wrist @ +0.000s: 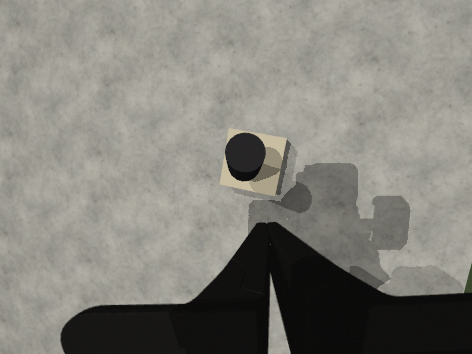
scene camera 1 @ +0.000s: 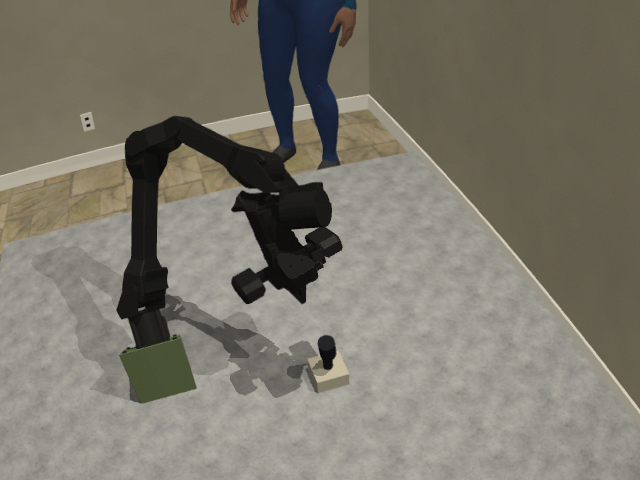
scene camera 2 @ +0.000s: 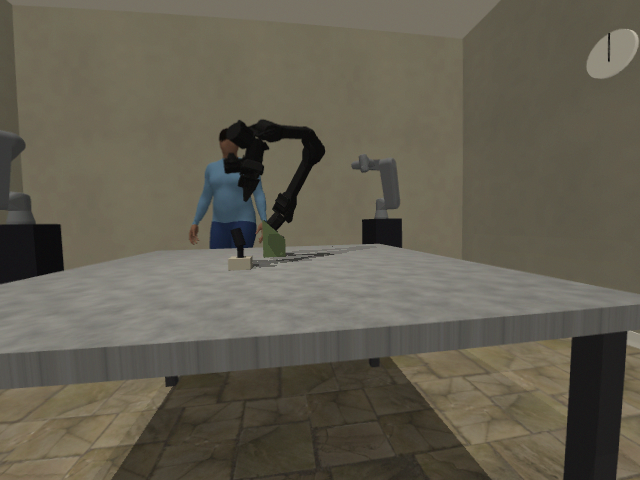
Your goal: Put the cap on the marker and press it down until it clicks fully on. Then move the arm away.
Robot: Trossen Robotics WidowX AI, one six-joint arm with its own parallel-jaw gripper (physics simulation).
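Frame: origin at the arm's base, x left, y back, z up, level; millimetres.
Seen in the pictures: gripper, fingertip midpoint: (wrist: 266, 232) (scene camera 1: 302, 302) (scene camera 2: 245, 201); arm's base, link origin: (scene camera 1: 152, 344) (scene camera 2: 270, 226).
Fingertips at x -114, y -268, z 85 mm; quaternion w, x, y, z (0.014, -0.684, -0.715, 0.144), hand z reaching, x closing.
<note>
Pixels of each thing's top centre, then the offset from my fingertips to it. Level surfaces: height alone.
- beige square block, top centre: (wrist: 252, 162) (scene camera 1: 328, 366) (scene camera 2: 240, 257) dy -32, dx -21, dz -174 mm
- dark marker, top centre: (scene camera 1: 327, 343) (scene camera 2: 239, 235) dy -32, dx -21, dz -105 mm
- wide black cap, top centre: (wrist: 237, 161) (scene camera 1: 326, 337) (scene camera 2: 237, 227) dy -30, dx -26, dz -83 mm
- grey table, surface height: dz -208 mm
A beige square block (scene camera 1: 333, 383) (scene camera 2: 240, 264) (wrist: 272, 142) sits on the table. The dark marker (scene camera 1: 327, 363) (scene camera 2: 240, 252) stands up from it. The wide black cap (scene camera 1: 326, 345) (scene camera 2: 237, 236) (wrist: 245, 151) sits on the marker's top end. In the scene camera 2 view the cap leans to the left, out of line with the marker below it. How deep it sits cannot be told. My gripper (scene camera 1: 303, 300) (scene camera 2: 246, 199) (wrist: 266, 232) is shut and empty. Its tips are above the cap, well apart from it.
The green base mount (scene camera 1: 159, 369) (scene camera 2: 274, 242) of the arm stands on the grey table (scene camera 1: 439, 387) (scene camera 2: 361, 299), left of the block in the scene camera 1 view. A person (scene camera 1: 294, 62) (scene camera 2: 233, 193) stands behind the table.
</note>
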